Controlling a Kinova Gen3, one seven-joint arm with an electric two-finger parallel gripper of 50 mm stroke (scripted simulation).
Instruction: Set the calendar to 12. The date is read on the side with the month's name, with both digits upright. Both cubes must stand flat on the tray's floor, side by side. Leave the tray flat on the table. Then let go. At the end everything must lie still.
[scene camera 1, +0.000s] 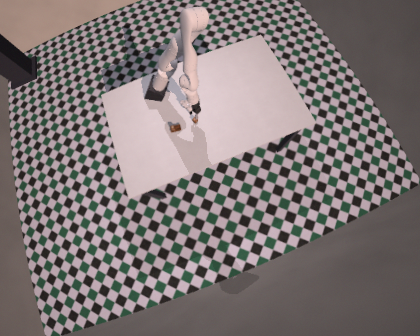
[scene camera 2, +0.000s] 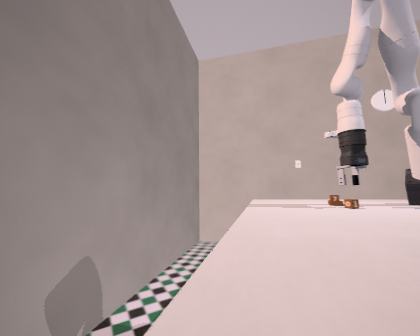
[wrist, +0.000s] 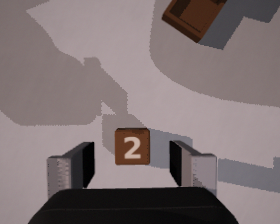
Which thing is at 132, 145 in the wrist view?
A brown cube.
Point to my gripper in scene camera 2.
At 349, 185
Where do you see my gripper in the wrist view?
132, 157
